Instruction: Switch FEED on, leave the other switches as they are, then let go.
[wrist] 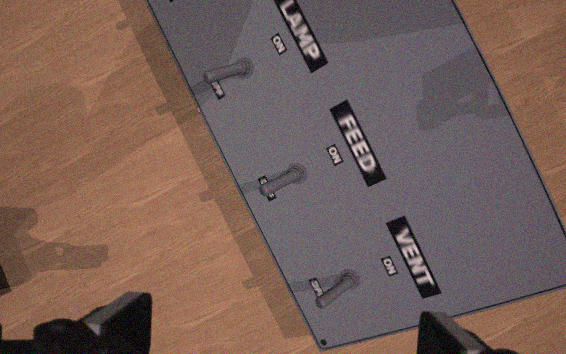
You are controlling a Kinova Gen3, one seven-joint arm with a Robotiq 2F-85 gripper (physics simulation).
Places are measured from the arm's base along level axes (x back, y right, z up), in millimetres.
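Pixels of known places: gripper, fingertip midpoint: [283, 333].
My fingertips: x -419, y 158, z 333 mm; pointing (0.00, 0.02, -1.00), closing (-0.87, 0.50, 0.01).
Observation:
Ahead of a thing's pixels: the offset from my fingertips to its top centre. "spot": to the spot under its first point. Level surfaces: height alone.
The grey switch panel [400, 200] lies slantwise across the wrist view. The FEED switch @(dx -11, dy -41, dz -288 mm) [282, 180] is a grey lever left of the FEED label @(dx -92, dy -41, dz -283 mm) [358, 143]; it leans towards its OFF mark, which it partly covers, and away from its ON mark @(spot: dx -69, dy -41, dz -301 mm) [334, 155]. The LAMP switch @(dx -11, dy -161, dz -288 mm) [227, 71], above it in the view, and the VENT switch @(dx -10, dy +79, dz -288 mm) [337, 289], below it, also lean to their OFF sides. My gripper [283, 333] is open and empty, its two black fingertips wide apart at the bottom of the view, apart from the levers.
The wooden table top @(dz -420 mm) [115, 175] shows on both sides of the panel. Shadows lie on the table along the panel's left edge and at the far left, and on the panel's upper right. A dark screw @(dx +27, dy +138, dz -353 mm) [323, 342] marks the panel's bottom corner.

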